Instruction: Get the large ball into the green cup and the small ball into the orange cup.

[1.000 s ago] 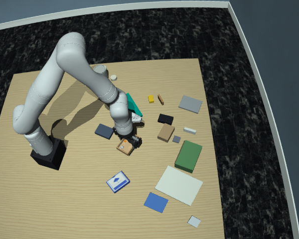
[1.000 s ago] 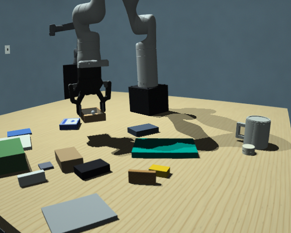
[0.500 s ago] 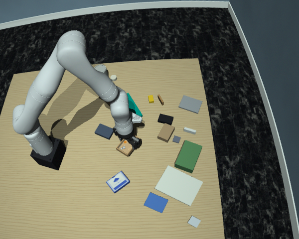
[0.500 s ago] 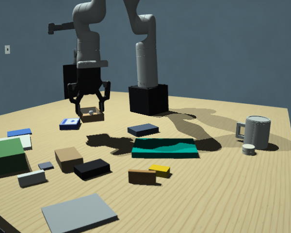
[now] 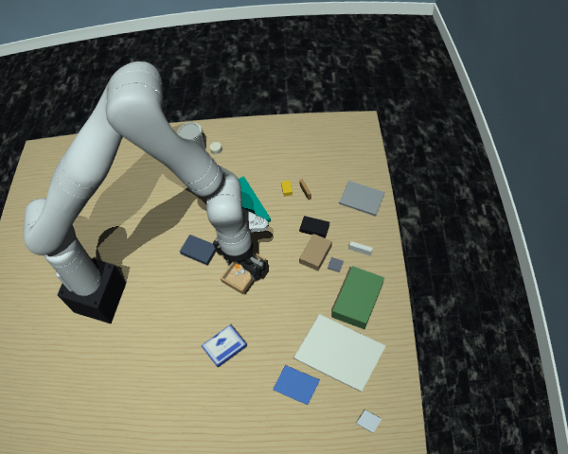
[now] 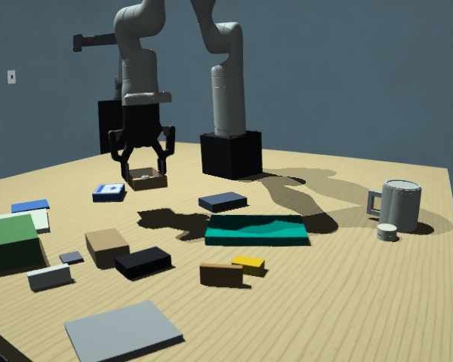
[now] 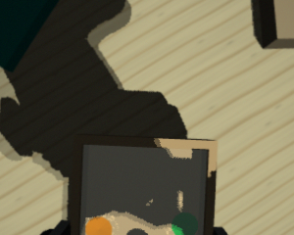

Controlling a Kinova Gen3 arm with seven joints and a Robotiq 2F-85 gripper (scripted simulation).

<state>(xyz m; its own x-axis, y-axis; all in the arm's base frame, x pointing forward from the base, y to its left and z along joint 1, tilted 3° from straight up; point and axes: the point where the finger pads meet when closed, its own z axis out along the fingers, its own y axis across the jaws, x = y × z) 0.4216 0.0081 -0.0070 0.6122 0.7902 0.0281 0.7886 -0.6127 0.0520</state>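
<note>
The covered wooden puzzle is 2 cm below my hand. The rest, counted from my hand: tan block (19 cm ahead, 6 cm to the left, 8 cm below); teal slab (1 cm behind, 24 cm to the left, 8 cm below); dark blue block (13 cm behind, 11 cm to the left, 8 cm below).
</note>
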